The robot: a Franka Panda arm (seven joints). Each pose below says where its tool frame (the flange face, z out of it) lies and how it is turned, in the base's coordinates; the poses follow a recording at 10 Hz.
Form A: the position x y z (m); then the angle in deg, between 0 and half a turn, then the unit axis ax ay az.
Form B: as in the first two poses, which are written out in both.
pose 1, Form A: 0.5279 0.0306 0.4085 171.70 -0.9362 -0.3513 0.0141
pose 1, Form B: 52.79 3.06 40.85 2.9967 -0.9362 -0.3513 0.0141
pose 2, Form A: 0.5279 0.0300 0.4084 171.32 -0.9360 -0.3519 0.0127
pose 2, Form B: 52.79 3.00 40.84 2.9901 -0.9360 -0.3519 0.0127
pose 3, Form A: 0.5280 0.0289 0.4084 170.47 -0.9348 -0.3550 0.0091
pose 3, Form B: 52.80 2.89 40.84 2.9753 -0.9348 -0.3550 0.0091
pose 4, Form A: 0.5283 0.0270 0.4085 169.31 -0.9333 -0.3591 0.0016
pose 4, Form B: 52.83 2.70 40.85 2.9550 -0.9333 -0.3591 0.0016
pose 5, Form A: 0.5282 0.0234 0.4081 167.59 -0.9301 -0.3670 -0.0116
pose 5, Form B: 52.82 2.34 40.81 2.9250 -0.9301 -0.3670 -0.0116
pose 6, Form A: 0.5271 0.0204 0.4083 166.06 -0.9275 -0.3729 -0.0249
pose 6, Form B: 52.71 2.04 40.83 2.8983 -0.9275 -0.3729 -0.0249
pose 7, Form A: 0.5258 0.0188 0.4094 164.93 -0.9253 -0.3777 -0.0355
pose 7, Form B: 52.58 1.88 40.94 2.8786 -0.9253 -0.3777 -0.0355
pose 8, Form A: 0.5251 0.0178 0.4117 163.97 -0.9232 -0.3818 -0.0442
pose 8, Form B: 52.51 1.78 41.17 2.8618 -0.9232 -0.3818 -0.0442
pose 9, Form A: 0.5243 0.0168 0.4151 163.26 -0.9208 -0.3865 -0.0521
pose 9, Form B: 52.43 1.68 41.51 2.8494 -0.9208 -0.3865 -0.0521
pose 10, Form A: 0.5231 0.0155 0.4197 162.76 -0.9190 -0.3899 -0.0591
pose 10, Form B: 52.31 1.55 41.97 2.8407 -0.9190 -0.3899 -0.0591
